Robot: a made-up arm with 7 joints. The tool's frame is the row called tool. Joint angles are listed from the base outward.
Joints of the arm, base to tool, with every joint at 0 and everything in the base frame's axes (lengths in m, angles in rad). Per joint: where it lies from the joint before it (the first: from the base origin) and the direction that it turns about. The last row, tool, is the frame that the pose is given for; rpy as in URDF.
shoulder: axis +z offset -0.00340 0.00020 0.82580
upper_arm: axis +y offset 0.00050 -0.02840 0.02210
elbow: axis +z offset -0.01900 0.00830 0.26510
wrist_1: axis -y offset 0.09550 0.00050 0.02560
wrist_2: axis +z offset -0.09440 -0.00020 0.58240
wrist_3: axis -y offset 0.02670 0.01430 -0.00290
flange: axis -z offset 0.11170 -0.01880 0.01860
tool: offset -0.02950 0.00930 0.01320 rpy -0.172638 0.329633 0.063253
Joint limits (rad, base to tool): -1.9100..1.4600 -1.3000..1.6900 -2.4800..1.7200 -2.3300..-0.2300 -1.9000..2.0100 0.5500..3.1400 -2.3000..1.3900
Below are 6 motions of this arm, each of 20 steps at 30 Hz.
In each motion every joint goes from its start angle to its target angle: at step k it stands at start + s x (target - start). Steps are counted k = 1, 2, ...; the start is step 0. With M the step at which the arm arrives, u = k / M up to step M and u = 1 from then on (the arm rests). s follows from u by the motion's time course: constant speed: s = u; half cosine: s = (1 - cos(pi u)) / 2; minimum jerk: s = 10 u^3 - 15 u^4 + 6 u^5.
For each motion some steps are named. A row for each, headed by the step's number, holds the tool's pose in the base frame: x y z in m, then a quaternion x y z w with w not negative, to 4 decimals.
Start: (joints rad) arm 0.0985 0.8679 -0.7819 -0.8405 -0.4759 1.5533 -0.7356
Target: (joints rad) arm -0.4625 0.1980 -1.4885 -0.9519 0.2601 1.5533 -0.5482
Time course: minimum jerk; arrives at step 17
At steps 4, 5, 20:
4: 0.8209 -0.3819 1.1741 -0.4685 0.4032 0.0449 0.7848
5: 0.7760 -0.4318 1.2184 -0.4513 0.3901 -0.0015 0.8026
20: -0.1232 -0.6089 1.5818 -0.2365 0.0726 -0.5718 0.7822

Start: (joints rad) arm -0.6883 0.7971 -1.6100 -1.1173 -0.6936 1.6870 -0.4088
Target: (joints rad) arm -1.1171 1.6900 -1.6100 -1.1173 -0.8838 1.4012 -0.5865
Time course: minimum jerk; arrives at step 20
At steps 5, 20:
5: -0.0725 -0.8234 1.3067 -0.3112 0.7555 -0.4947 0.2962
20: -0.3100 -0.8990 0.8273 0.0543 -0.9825 0.1768 0.0209

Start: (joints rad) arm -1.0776 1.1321 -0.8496 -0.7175 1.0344 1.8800 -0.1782
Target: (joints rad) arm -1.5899 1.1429 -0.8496 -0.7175 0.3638 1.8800 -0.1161
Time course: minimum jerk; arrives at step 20
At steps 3, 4, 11, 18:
3: 0.0770 -0.9467 0.9797 0.0246 0.0055 -0.6376 0.7699
4: 0.0624 -0.9480 0.9796 0.0188 0.0138 -0.6441 0.7646
11: -0.1862 -0.9349 0.9753 -0.0622 0.1659 -0.7354 0.6540
18: -0.3650 -0.8830 0.9692 -0.0971 0.2876 -0.7756 0.5535

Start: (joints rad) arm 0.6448 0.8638 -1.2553 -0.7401 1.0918 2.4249 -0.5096
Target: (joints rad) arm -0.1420 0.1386 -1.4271 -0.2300 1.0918 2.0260 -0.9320
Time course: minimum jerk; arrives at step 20
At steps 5, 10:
5: 0.7482 -0.0198 1.4017 -0.2050 -0.4515 0.0992 0.8627
10: 0.4912 -0.2044 1.6311 -0.3344 -0.5129 0.0420 0.7895

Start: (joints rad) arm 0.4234 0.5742 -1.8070 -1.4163 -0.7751 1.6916 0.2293
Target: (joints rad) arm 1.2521 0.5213 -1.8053 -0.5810 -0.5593 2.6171 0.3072
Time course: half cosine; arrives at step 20
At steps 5, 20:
5: 0.5105 -0.5100 1.4134 -0.6223 0.1970 -0.5507 0.5203
20: 0.4293 0.2707 1.6214 -0.5582 -0.6632 -0.1053 0.4874

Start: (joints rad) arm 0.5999 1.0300 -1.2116 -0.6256 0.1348 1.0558 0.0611
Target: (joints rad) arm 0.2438 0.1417 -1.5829 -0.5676 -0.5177 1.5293 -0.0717
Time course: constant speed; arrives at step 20
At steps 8, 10, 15, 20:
8: 0.7280 -0.1142 1.4921 -0.4445 0.1192 -0.3635 0.8100
10: 0.6563 -0.1662 1.5561 -0.4506 0.0876 -0.4103 0.7880
15: 0.4428 -0.2781 1.6781 -0.4643 0.0320 -0.5257 0.7121
20: 0.1958 -0.3542 1.7417 -0.4718 0.0130 -0.6324 0.6143

